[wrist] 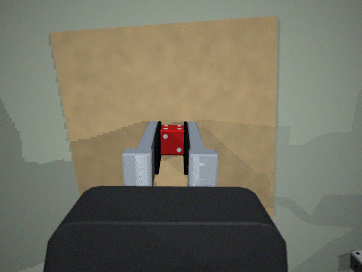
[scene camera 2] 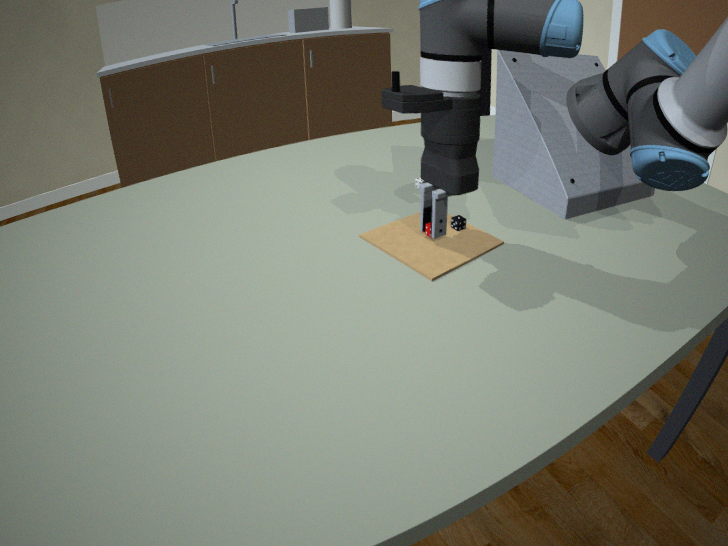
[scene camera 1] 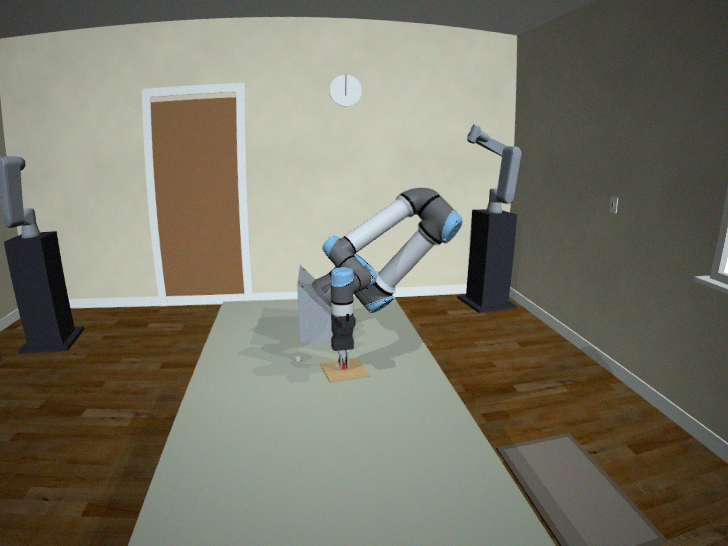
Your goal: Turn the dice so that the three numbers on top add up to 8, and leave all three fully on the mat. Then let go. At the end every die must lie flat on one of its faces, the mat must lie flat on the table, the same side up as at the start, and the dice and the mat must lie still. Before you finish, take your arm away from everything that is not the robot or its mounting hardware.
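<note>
Scene camera 2 shows my gripper (scene camera 2: 433,232) and a tan mat (scene camera 2: 402,239). In the wrist view are my gripper (wrist: 172,137) and the tan mat (wrist: 222,74). Scene camera 1 shows the mat (scene camera 1: 332,370).
</note>
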